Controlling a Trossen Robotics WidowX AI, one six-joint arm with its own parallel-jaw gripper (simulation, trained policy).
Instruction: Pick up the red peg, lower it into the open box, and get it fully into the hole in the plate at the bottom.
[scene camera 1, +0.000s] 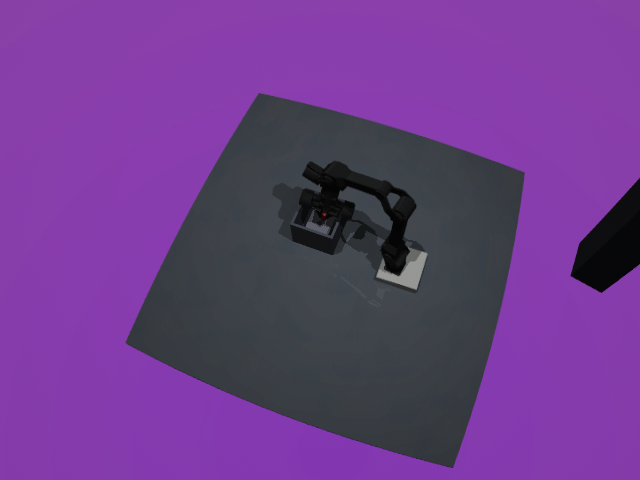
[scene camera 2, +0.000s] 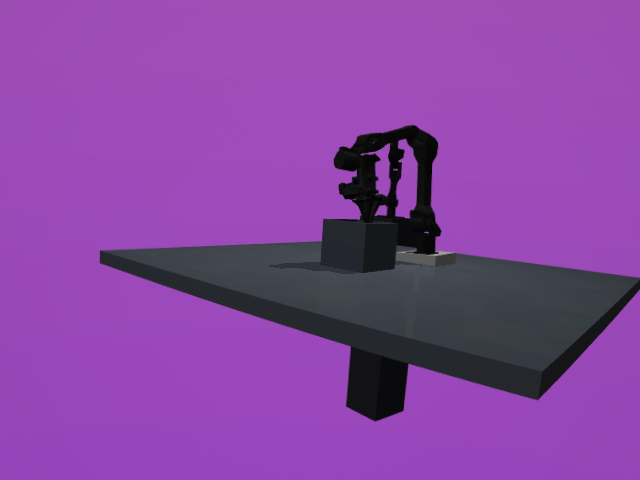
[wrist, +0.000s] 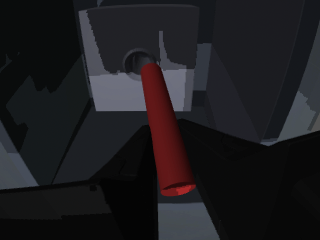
Labels:
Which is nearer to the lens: the red peg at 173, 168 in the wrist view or the grey plate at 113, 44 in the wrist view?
The red peg.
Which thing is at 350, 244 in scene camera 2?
A dark box.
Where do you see a dark box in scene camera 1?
At 311, 238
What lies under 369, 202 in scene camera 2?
The gripper.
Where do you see the gripper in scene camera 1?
323, 218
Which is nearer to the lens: the red peg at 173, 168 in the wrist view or the dark box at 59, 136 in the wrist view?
The red peg.

